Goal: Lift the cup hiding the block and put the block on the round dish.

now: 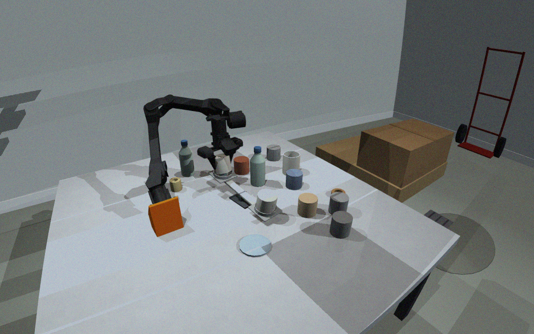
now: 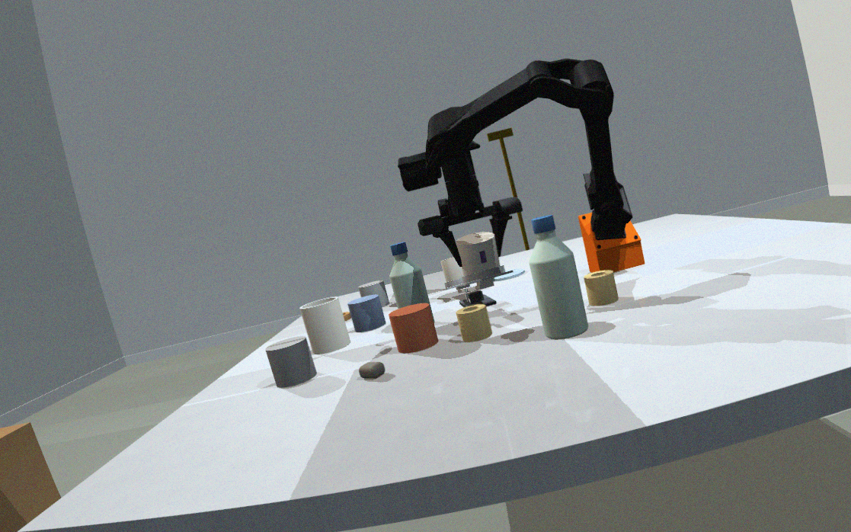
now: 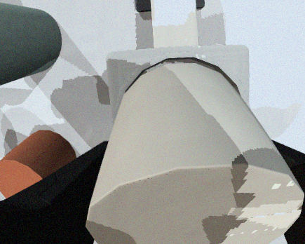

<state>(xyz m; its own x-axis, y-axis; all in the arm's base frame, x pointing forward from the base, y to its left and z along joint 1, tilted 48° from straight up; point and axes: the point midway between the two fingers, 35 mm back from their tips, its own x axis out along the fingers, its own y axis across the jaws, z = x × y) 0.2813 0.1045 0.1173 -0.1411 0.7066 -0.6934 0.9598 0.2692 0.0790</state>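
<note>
My gripper tip is now 20 mm above the teal block. Also, from my gripper tip: cream cup 70 mm ahead, 270 mm to the right, 40 mm below; then round dish 40 mm behind, 380 mm to the right, 100 mm below.
</note>
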